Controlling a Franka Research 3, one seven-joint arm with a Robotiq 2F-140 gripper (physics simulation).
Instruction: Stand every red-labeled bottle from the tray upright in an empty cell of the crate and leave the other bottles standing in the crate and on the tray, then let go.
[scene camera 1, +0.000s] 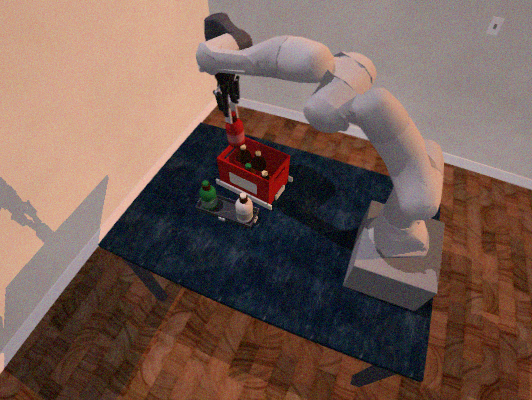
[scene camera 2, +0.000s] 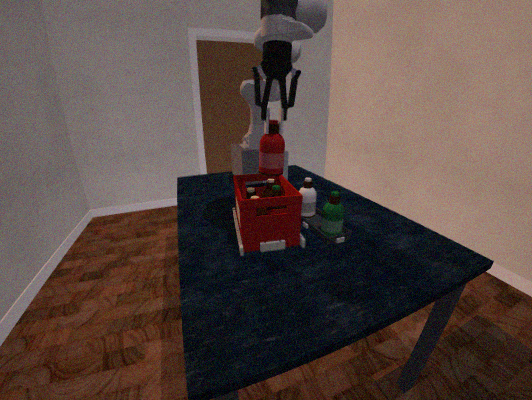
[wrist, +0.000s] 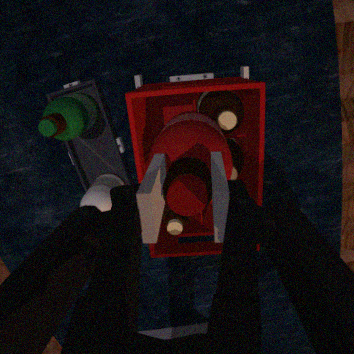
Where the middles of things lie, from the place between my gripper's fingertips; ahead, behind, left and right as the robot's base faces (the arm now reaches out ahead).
Right now my hand is 1 cm past the red bottle (scene camera 2: 272, 145) and 4 cm above it. Also, from my hand: green bottle (scene camera 2: 333, 211): 7 cm ahead, 20 cm to the left, 27 cm below.
